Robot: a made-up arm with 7 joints.
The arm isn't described. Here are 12 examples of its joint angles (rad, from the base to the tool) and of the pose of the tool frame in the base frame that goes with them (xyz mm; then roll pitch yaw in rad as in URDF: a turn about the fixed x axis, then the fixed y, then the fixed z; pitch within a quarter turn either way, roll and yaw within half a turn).
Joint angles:
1: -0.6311 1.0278 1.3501 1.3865 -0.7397 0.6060 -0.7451
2: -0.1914 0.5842 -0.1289 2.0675 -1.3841 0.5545 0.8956
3: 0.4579 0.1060 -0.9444 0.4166 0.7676 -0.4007 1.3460
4: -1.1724 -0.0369 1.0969 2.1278 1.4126 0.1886 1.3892
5: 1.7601 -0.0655 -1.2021 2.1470 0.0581 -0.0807 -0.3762
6: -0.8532 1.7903 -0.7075 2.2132 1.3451 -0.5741 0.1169
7: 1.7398 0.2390 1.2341 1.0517 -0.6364 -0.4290 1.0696
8: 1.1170 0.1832 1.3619 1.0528 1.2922 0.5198 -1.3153
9: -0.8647 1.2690 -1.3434 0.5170 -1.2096 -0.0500 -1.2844
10: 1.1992 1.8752 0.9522 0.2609 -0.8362 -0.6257 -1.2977
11: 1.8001 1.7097 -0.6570 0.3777 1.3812 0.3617 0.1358
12: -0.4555 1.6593 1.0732 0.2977 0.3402 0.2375 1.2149
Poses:
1: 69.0 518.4 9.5 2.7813 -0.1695 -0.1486
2: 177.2 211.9 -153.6 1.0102 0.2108 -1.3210
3: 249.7 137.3 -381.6 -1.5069 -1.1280 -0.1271
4: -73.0 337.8 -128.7 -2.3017 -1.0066 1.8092
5: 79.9 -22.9 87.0 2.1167 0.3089 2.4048
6: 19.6 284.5 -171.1 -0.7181 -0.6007 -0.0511
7: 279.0 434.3 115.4 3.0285 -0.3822 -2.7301
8: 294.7 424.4 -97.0 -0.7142 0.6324 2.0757
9: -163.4 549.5 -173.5 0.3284 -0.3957 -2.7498
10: -159.1 589.3 99.4 -2.0825 -0.6022 -0.9293
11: -25.6 619.5 63.9 -1.8166 -0.6967 2.8972
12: 73.4 615.7 75.6 0.4523 -0.9352 -0.2220
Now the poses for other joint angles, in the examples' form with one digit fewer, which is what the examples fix.
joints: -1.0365 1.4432 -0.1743 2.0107 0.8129 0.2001 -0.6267
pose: 60 295 -206 0.526 -0.404 -0.707
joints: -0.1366 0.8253 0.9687 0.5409 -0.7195 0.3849 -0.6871
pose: 37 552 -229 1.866 -0.118 0.183
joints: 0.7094 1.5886 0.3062 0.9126 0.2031 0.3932 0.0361
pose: 93 541 162 2.300 -0.961 -1.022
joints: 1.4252 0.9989 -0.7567 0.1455 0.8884 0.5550 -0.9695
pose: 272 544 -15 0.945 -1.030 0.913
